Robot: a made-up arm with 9 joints. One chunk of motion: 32 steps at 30 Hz.
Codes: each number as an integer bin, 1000 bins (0 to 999) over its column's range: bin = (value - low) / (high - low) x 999, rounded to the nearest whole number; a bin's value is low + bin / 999 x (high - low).
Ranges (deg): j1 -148.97..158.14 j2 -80.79..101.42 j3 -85.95..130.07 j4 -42.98..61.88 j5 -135.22..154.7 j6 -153.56..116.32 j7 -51..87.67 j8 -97.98..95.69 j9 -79.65..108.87
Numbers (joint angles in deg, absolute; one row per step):
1: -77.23 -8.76 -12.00 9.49 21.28 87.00 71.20 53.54 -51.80
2: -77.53 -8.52 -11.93 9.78 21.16 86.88 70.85 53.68 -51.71
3: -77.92 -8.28 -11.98 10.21 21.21 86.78 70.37 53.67 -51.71
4: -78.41 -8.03 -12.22 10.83 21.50 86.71 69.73 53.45 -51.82
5: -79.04 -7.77 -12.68 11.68 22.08 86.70 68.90 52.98 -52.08
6: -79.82 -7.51 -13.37 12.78 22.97 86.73 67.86 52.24 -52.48
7: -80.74 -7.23 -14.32 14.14 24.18 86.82 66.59 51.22 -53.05
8: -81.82 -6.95 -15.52 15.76 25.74 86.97 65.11 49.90 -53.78
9: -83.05 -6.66 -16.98 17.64 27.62 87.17 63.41 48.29 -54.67
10: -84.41 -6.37 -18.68 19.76 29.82 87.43 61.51 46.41 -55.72
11: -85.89 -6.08 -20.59 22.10 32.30 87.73 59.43 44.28 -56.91
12: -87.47 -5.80 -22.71 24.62 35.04 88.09 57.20 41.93 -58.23
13: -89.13 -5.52 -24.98 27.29 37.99 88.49 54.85 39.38 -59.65
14: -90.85 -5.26 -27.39 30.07 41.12 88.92 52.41 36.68 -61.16
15: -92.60 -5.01 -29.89 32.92 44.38 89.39 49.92 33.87 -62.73
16: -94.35 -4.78 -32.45 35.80 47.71 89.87 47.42 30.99 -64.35
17: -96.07 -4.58 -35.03 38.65 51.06 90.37 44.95 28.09 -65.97
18: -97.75 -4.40 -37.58 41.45 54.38 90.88 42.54 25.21 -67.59
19: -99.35 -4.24 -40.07 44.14 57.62 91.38 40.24 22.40 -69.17
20: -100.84 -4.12 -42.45 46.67 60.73 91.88 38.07 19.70 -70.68
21: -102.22 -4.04 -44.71 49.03 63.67 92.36 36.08 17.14 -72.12
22: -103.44 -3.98 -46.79 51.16 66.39 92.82 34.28 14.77 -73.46
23: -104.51 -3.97 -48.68 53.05 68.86 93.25 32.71 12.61 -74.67
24: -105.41 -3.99 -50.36 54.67 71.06 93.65 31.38 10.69 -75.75
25: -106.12 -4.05 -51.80 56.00 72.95 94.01 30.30 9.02 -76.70
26: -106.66 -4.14 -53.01 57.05 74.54 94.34 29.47 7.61 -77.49
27: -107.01 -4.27 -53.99 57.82 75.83 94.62 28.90 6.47 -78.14
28: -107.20 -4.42 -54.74 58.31 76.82 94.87 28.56 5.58 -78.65
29: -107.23 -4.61 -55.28 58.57 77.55 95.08 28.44 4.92 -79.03
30: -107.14 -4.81 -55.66 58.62 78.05 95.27 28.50 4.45 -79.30
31: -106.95 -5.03 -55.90 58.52 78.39 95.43 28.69 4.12 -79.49
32: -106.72 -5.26 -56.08 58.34 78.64 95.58 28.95 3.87 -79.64
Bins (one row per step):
1: 233 395 342 500 539 890 880 782 148
2: 232 396 342 503 539 890 878 782 148
3: 231 398 342 507 539 890 874 782 148
4: 230 399 341 513 540 889 870 781 147
5: 227 400 339 521 542 889 864 779 146
6: 225 402 336 531 545 889 856 775 144
7: 222 403 331 544 549 890 847 770 141
8: 218 405 326 560 555 890 836 763 137
9: 214 406 319 578 561 891 824 754 132
10: 210 408 311 598 569 892 811 745 127
11: 205 410 302 620 577 893 796 734 121
12: 200 411 292 644 587 895 779 722 114
13: 195 413 282 669 597 896 763 709 106
14: 189 414 271 696 608 898 745 695 98
15: 183 415 259 723 619 899 727 680 90
16: 178 417 247 751 630 901 709 665 81
17: 172 418 235 778 642 903 691 650 72
18: 167 419 224 804 653 905 674 635 64
19: 161 420 212 830 664 907 657 621 56
20: 157 420 201 854 675 909 642 607 48
21: 152 421 191 877 685 910 627 594 40
22: 148 421 181 897 695 912 614 582 33
23: 145 421 172 915 703 914 603 570 26
24: 142 421 165 930 711 915 593 561 21
25: 139 421 158 943 717 916 586 552 16
26: 138 420 152 953 723 918 580 545 11
27: 136 420 148 960 727 919 576 539 8
28: 136 419 144 965 731 920 573 534 5
29: 136 418 142 967 733 920 572 531 3
30: 136 417 140 968 735 921 573 528 2
31: 137 415 139 967 736 922 574 527 1
32: 137 414 138 965 737 922 576 525 0

